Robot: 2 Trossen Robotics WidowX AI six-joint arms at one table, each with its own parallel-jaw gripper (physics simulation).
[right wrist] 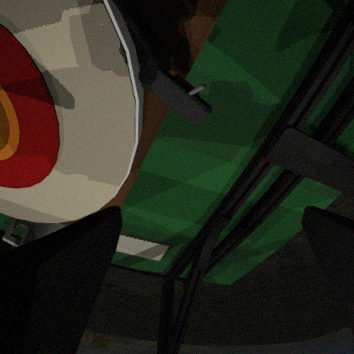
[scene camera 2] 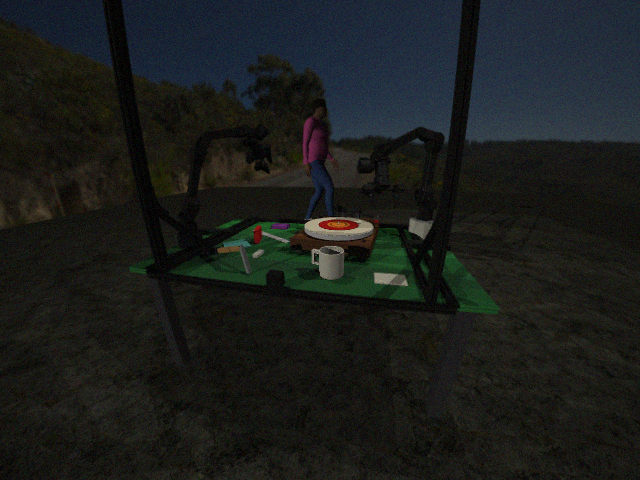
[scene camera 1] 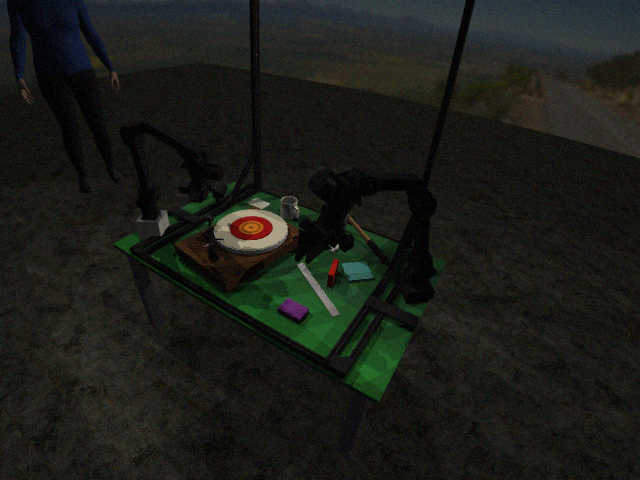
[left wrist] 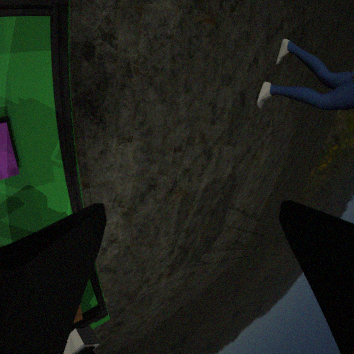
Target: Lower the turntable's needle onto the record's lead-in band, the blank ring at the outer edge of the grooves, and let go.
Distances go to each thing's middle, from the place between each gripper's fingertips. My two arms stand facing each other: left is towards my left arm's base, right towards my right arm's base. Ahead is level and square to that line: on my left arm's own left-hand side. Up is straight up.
The tonearm [right wrist: 175,91] is 280 mm behind my left hand, 440 mm to the right of it and 210 mm below it. From my left hand the other things lie so: turntable [scene camera 1: 238,259] 370 mm behind, 360 mm to the right, 260 mm below; then white mug [scene camera 2: 331,258] 690 mm behind, 260 mm to the right, 280 mm below.
I see my right gripper 15 cm short of the tonearm, 9 cm to the right of it and 5 cm above it. From my right hand the other things lie so: turntable: 6 cm ahead, 18 cm to the left, 10 cm below; then white mug: 26 cm behind, 27 cm to the left, 12 cm below.
